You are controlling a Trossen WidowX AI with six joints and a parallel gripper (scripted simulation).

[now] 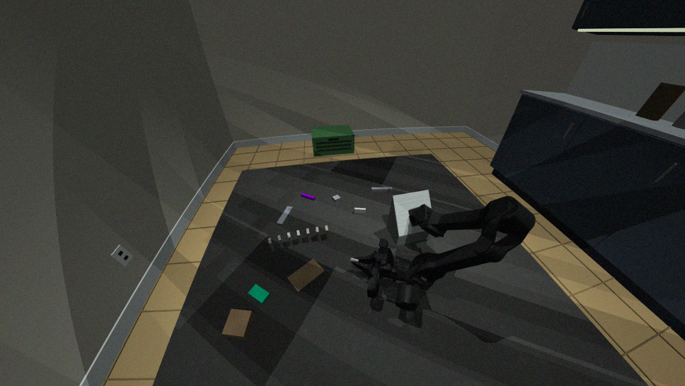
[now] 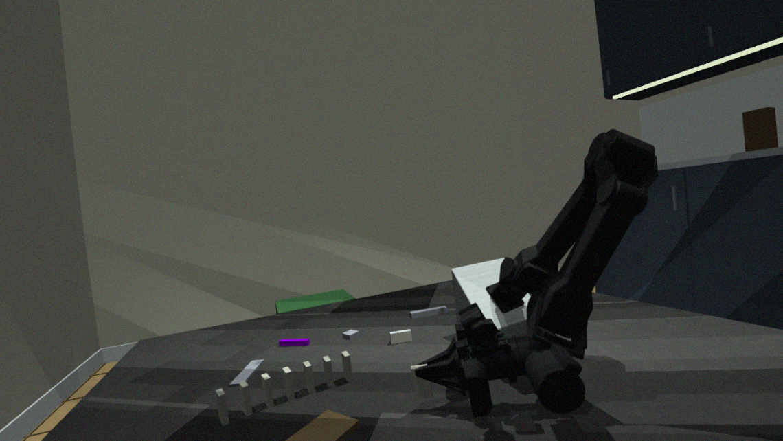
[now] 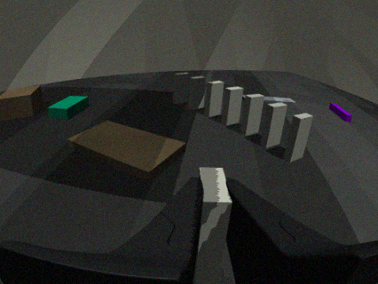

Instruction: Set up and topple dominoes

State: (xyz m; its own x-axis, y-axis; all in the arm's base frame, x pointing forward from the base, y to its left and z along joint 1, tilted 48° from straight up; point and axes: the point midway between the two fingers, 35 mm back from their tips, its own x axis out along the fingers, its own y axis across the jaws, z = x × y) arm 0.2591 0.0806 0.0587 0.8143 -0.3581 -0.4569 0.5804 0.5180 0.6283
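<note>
The small grey block lies 380 mm to the right of my gripper tip, 60 mm below it and 40 mm behind it. Round my gripper tip: tan box (370 mm ahead, 90 mm to the left, 40 mm below); then green block (320 mm ahead, 50 mm below, 10 mm to the left); then tan flat board (160 mm ahead, 60 mm below, 20 mm to the right).
</note>
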